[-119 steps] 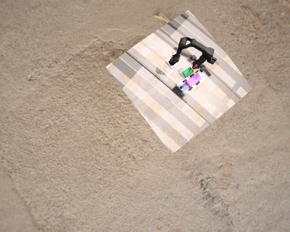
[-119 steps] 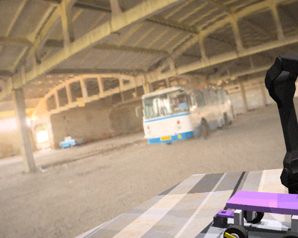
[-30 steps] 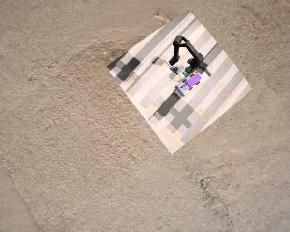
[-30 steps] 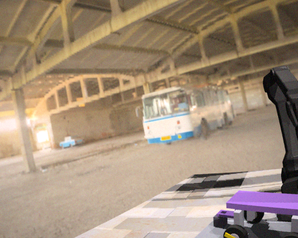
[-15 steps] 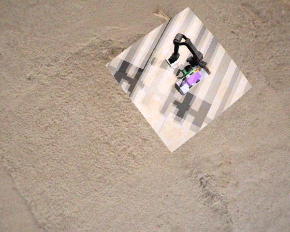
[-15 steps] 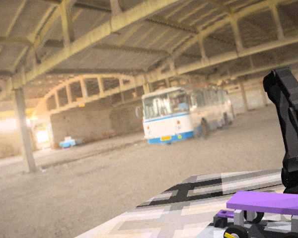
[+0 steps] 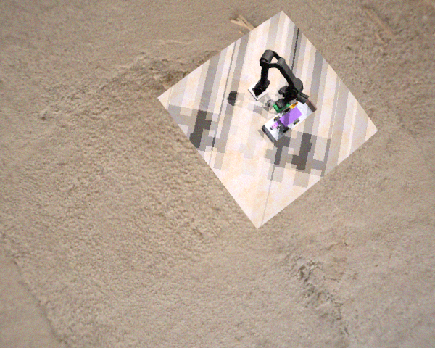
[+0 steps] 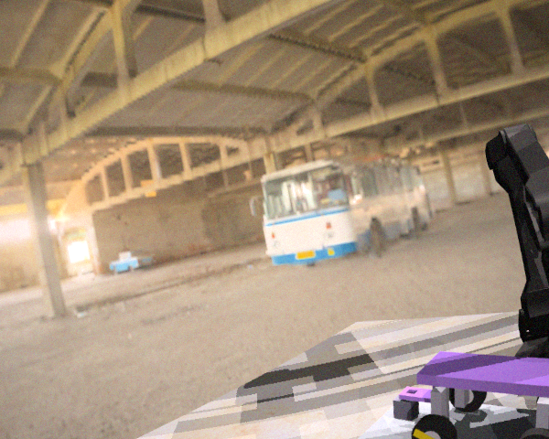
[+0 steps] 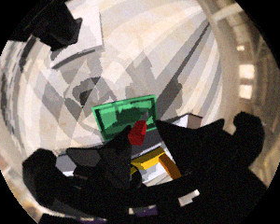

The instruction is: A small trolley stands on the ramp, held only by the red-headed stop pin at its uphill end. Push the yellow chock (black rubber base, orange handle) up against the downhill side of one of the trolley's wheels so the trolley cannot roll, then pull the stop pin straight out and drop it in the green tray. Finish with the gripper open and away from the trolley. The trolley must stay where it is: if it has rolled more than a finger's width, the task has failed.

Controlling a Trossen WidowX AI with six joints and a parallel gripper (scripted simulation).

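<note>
Right now the red-headed stop pin is right at my gripper tip. The rest, counted from my gripper tip: yellow chock: 6 cm ahead, 1 cm to the left, 3 cm above; then purple-decked trolley: 13 cm ahead, 8 cm to the right, 6 cm above; then grey ramp: 13 cm ahead, 8 cm to the right.
</note>
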